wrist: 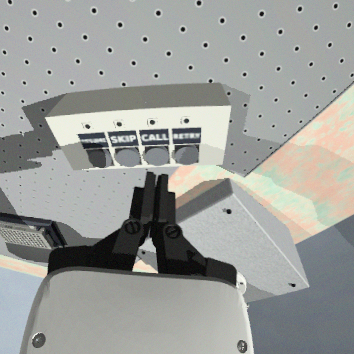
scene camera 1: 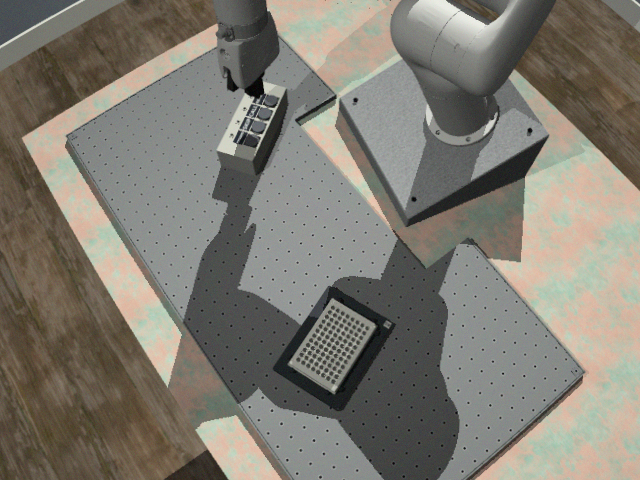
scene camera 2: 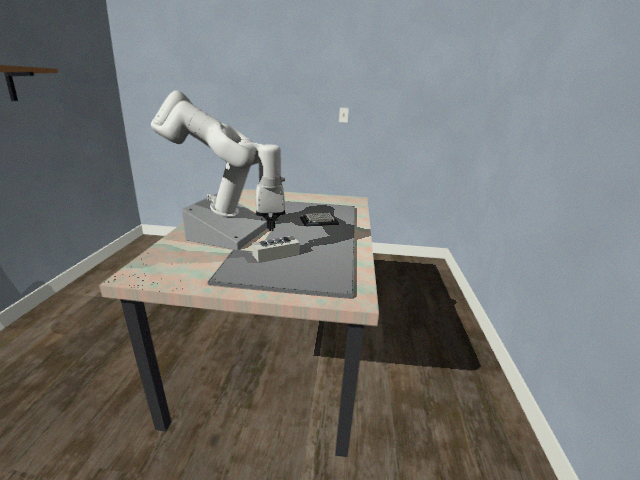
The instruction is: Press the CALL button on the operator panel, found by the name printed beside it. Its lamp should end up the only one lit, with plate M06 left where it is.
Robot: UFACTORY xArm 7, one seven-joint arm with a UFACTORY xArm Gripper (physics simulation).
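Frame: origin at the arm's base, x ahead, y left, z up, level; metres.
Seen in the pictures: gripper, between the fingertips: [wrist: 154,184] [scene camera 1: 254,92] [scene camera 2: 271,229]; arm's base, origin of its link: [scene camera 1: 461,113] [scene camera 2: 224,209].
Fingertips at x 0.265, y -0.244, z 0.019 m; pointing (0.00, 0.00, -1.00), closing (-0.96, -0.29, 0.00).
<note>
Offsets run from my fingertips to a thing's middle. "spot": to the spot under its first point. Level surfaces: height alone.
The cream operator panel @(dx +0.016, dy +0.007, dz -0.078 m) [scene camera 1: 227,145] [scene camera 2: 279,252] [wrist: 217,122] carries a row of grey round buttons. The CALL button @(dx -0.006, dy +0.014, dz -0.054 m) [scene camera 1: 264,113] [wrist: 156,156] is between the SKIP button @(dx +0.019, dy +0.031, dz -0.054 m) [wrist: 127,157] and the RETRY button @(dx -0.031, dy -0.002, dz -0.054 m) [wrist: 186,155]; the label of the leftmost button @(dx +0.044, dy +0.047, dz -0.054 m) [wrist: 98,158] is blurred in the wrist view. The small lamps, such as the one above CALL @(dx +0.015, dy -0.018, dz -0.053 m) [wrist: 152,122], look dark. My gripper [scene camera 1: 255,93] [scene camera 2: 271,227] [wrist: 154,184] is shut and empty, above the panel, its tips showing just below the CALL button in the wrist view. The pale plate @(dx +0.152, dy +0.410, dz -0.087 m) [scene camera 1: 333,343] [scene camera 2: 320,217] [wrist: 24,236] sits in a dark holder; no M06 marking is legible.
The grey wedge-shaped robot base [scene camera 1: 382,118] [scene camera 2: 217,231] [wrist: 235,240] stands beside the perforated board @(dz -0.106 m) [scene camera 1: 310,206] [scene camera 2: 310,276] [wrist: 150,50]. The dark plate holder @(spot: dx +0.201, dy +0.485, dz -0.094 m) [scene camera 1: 338,403] lies on the board, away from the panel. The arm's shadow crosses the board.
</note>
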